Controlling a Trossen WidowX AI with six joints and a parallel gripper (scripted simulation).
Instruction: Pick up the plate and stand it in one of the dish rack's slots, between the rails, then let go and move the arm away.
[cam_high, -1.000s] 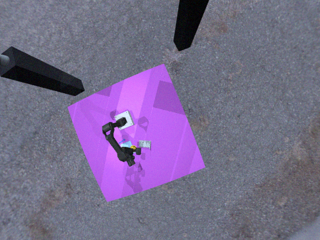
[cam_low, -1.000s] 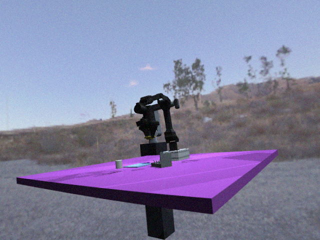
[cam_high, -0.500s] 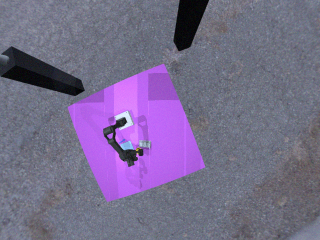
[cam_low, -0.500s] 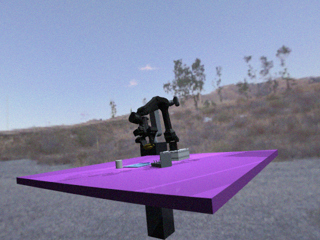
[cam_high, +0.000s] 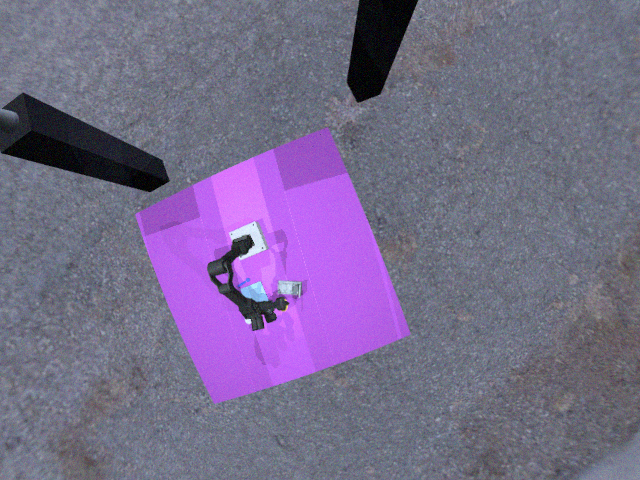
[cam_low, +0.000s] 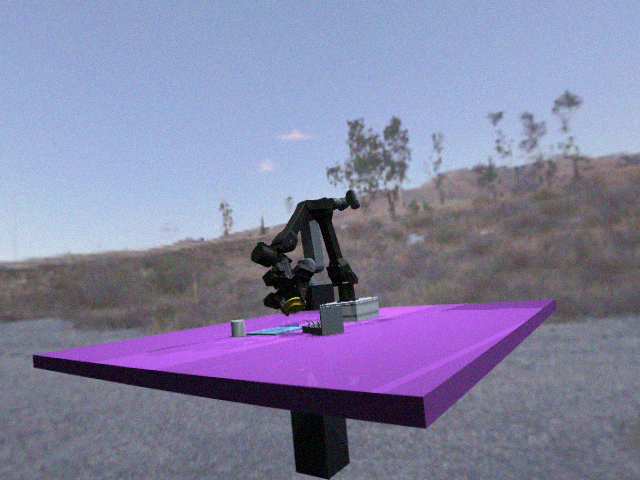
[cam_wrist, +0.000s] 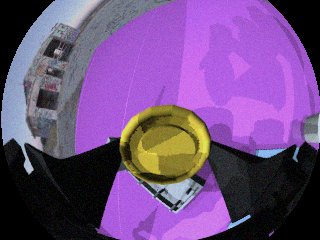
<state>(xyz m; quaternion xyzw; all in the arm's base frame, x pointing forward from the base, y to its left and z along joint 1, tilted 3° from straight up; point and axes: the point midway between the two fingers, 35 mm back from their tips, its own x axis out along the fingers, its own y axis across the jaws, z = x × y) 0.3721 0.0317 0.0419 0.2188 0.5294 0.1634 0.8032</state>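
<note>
Right now the grey dish rack is 6 cm behind my gripper tip, 5 cm to the left of it and 6 cm below it. The rest, counted from my gripper tip: light-blue mat: 9 cm behind, 16 cm to the right, 8 cm below; yellow plate: 1 cm above.
</note>
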